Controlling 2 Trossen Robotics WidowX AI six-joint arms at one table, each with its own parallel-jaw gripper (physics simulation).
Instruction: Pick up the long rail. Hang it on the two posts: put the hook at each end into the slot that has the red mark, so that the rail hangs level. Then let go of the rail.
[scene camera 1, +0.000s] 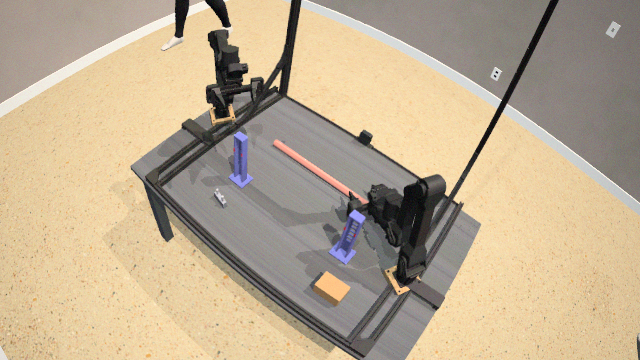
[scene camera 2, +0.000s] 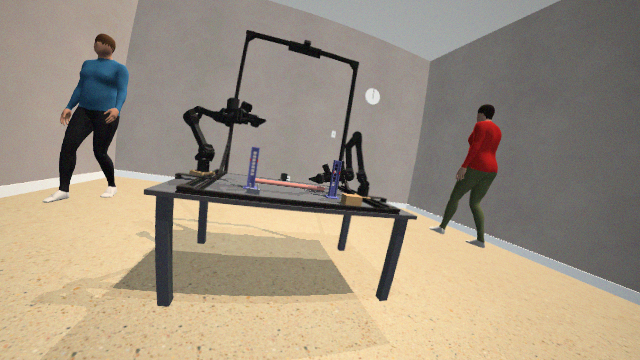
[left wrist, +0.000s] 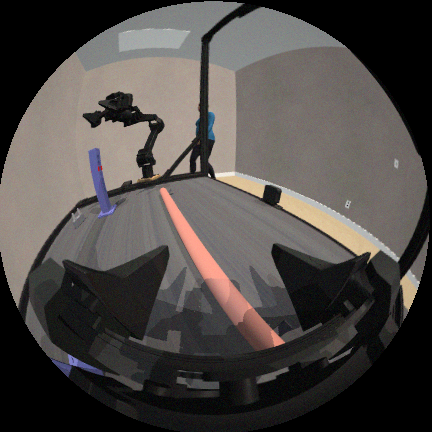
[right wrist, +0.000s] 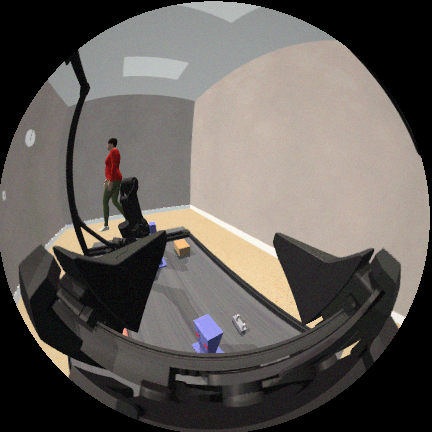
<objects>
My left gripper is open, holding nothing. Also in view: a long salmon rail. My right gripper is open, with nothing in its grasp. An orange block sits on the table.
</objects>
